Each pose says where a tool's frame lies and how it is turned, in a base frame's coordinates. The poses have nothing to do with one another.
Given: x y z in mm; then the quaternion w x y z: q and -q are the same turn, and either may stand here.
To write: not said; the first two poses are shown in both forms.
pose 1, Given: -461.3 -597.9 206.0 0.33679 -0.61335 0.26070 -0.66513
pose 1, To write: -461.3 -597.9 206.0 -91.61 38.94 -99.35
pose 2, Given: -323.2 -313.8 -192.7 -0.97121 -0.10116 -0.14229 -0.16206
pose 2, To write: -323.2 -313.8 -192.7 11.70 16.46 18.75
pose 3, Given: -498.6 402.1 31.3 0.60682 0.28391 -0.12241 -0.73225
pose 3, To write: -498.6 402.1 31.3 37.61 -16.21 -96.99
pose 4, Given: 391.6 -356.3 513.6 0.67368 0.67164 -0.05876 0.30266
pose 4, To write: 391.6 -356.3 513.6 86.61 -7.58 39.03
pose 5, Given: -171.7 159.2 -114.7 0.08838 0.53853 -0.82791 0.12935
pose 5, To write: -171.7 159.2 -114.7 91.83 -141.18 22.06
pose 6, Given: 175.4 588.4 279.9 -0.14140 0.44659 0.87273 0.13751
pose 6, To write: 175.4 588.4 279.9 -73.87 -144.35 -22.74
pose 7, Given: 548.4 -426.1 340.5 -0.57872 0.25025 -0.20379 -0.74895
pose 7, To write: 548.4 -426.1 340.5 -33.53 27.31 100.36
